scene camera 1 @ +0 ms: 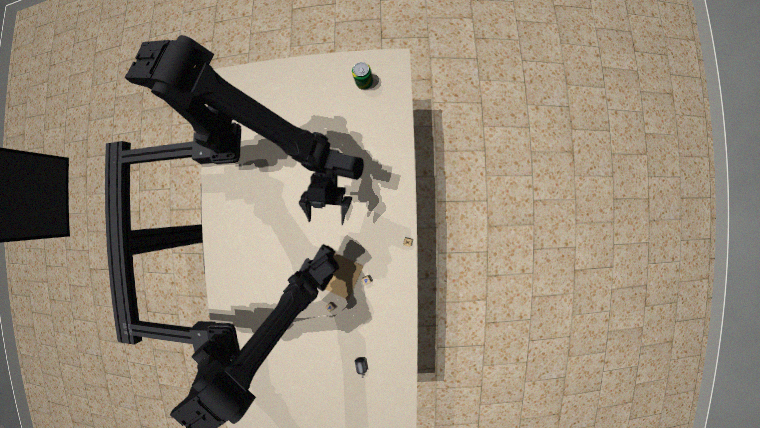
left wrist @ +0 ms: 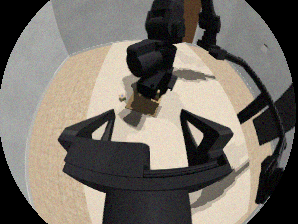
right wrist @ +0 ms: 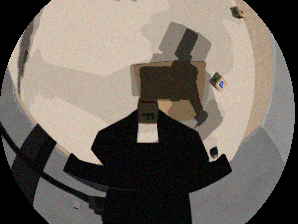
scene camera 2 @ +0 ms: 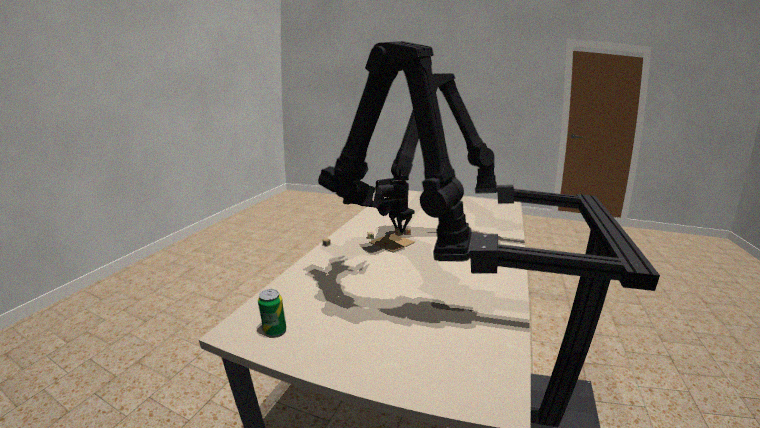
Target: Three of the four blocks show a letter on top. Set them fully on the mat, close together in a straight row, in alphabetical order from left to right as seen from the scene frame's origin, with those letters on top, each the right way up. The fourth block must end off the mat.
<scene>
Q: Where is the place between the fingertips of my left gripper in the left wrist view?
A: At 147, 112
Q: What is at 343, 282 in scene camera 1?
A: A tan mat.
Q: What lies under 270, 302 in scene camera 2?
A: A green can.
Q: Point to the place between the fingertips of my right gripper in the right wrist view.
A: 147, 112
</scene>
